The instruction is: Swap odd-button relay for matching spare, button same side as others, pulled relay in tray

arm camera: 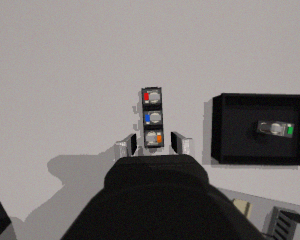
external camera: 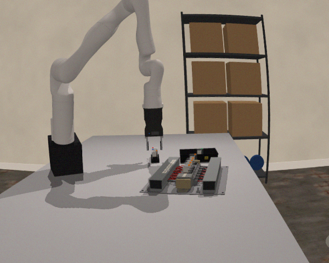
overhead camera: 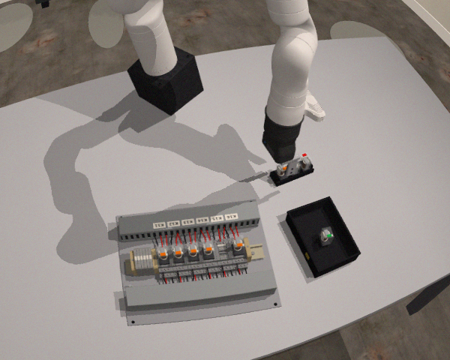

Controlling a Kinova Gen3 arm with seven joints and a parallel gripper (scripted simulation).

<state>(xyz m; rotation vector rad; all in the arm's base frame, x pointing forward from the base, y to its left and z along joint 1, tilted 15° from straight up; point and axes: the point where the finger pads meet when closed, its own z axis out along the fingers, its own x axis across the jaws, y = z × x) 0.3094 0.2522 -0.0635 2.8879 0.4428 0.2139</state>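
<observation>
My gripper is now 1 cm past the blue-button relay, 3 cm to the right of it and 4 cm above it. From my hand the other things lie so: red-button relay (2 cm behind, 6 cm to the left, 4 cm below); spare holder (1 cm behind, 3 cm to the left, 6 cm below); black tray (18 cm ahead, 6 cm to the left, 5 cm below).
</observation>
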